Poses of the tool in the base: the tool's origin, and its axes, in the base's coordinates. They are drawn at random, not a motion.
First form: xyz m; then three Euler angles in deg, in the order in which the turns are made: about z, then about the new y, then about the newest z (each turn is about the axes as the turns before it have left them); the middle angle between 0 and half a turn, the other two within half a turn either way.
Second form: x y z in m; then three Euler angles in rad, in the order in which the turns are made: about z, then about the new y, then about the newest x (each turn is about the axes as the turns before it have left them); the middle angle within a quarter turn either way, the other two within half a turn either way. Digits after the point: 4 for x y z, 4 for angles.
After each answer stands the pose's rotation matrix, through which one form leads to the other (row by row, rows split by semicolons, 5 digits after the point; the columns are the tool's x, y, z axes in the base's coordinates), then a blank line. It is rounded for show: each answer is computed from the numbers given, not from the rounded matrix.
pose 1, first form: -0.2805, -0.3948, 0.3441, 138.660, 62.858, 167.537
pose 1, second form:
-0.2805, -0.3948, 0.3441, -1.1727, -1.0530, 0.3984
0.19190 0.71888 -0.66812; -0.45626 0.66808 0.58779; 0.86891 0.19204 0.45620

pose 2, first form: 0.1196, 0.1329, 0.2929, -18.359, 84.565, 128.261
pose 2, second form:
0.1196, 0.1329, 0.2929, 1.3249, -0.6642, 1.4502
0.19165 -0.26563 0.94483; 0.76371 -0.56430 -0.31355; 0.61646 0.78167 0.09472

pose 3, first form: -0.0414, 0.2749, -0.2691, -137.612, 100.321, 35.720
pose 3, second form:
-0.0414, 0.2749, -0.2691, -0.5868, 0.9252, 1.8732
0.50102 0.47007 -0.72665; -0.33315 -0.67017 -0.66324; -0.79874 0.57438 -0.17916

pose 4, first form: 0.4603, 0.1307, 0.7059, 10.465, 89.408, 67.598
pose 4, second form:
0.4603, 0.1307, 0.7059, 1.7492, 0.3910, 1.5596
-0.16406 -0.07862 0.98331; 0.90987 0.37303 0.18163; -0.38108 0.92448 0.01033

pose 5, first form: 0.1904, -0.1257, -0.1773, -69.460, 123.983, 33.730
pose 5, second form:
0.1904, -0.1257, -0.1773, 1.0555, 0.7610, 2.4525
0.35688 0.88769 0.29094; 0.63013 0.00116 -0.77649; -0.68962 0.46044 -0.55895

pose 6, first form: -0.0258, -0.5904, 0.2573, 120.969, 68.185, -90.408
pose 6, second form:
-0.0258, -0.5904, 0.2573, 0.5379, -0.0066, -1.1900
0.85879 -0.18511 -0.47772; 0.51229 0.32229 0.79604; 0.00661 -0.92837 0.37161

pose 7, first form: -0.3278, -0.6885, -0.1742, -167.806, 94.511, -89.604
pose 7, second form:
-0.3278, -0.6885, -0.1742, 1.7831, 0.0069, -1.6495
-0.21069 0.07833 -0.97441; 0.97753 0.00986 -0.21057; -0.00689 -0.99688 -0.07865

